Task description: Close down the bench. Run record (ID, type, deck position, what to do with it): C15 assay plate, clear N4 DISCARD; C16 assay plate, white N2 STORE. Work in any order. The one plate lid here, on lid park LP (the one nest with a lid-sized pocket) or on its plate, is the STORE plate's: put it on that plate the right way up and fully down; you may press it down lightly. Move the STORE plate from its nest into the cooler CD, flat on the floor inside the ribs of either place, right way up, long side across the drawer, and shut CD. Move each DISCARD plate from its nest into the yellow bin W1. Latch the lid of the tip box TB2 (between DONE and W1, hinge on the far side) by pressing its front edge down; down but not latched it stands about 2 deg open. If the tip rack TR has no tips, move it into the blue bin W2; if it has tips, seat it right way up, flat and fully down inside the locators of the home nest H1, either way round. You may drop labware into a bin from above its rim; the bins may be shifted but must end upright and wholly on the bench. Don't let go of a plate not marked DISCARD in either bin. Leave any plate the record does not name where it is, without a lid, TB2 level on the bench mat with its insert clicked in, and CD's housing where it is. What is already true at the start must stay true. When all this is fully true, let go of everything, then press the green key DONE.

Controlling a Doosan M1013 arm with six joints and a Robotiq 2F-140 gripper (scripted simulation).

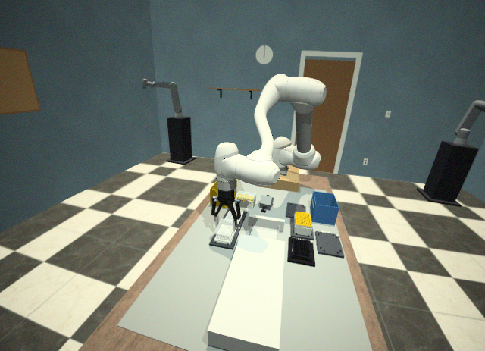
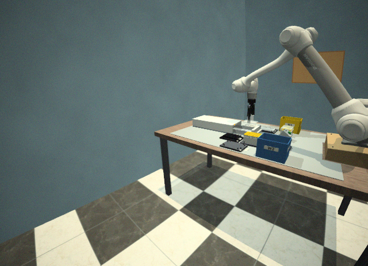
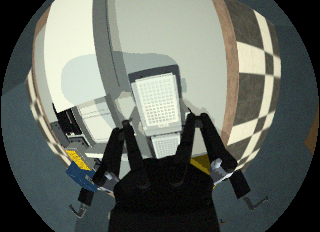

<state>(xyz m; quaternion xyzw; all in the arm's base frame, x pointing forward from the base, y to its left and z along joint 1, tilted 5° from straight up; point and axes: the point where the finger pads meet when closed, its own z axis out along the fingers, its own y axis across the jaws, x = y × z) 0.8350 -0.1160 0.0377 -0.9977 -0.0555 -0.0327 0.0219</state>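
Right now the white plate is 6 cm below my hand. From my hand the other things lie so: clear plate lid (2 cm below); clear plate (17 cm behind, 2 cm to the right, 6 cm below); grey nest (8 cm below).
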